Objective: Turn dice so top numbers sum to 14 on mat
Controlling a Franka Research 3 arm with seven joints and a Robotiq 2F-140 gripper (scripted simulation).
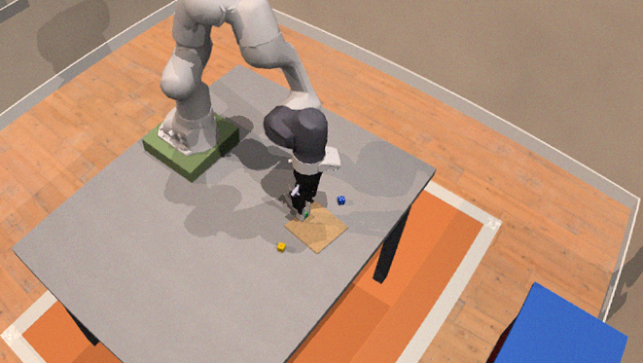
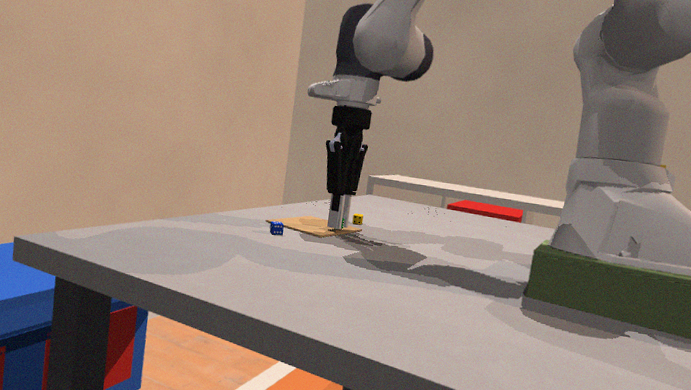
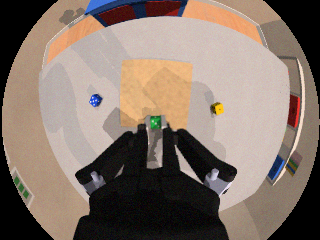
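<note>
Now: hand 20 mm above the green die. Also, from my hand: tan mat 50 mm ahead, 40 mm below, 10 mm to the right; yellow die 130 mm to the right, 30 mm below, 10 mm behind; blue die 110 mm to the left, 80 mm ahead, 30 mm below.
</note>
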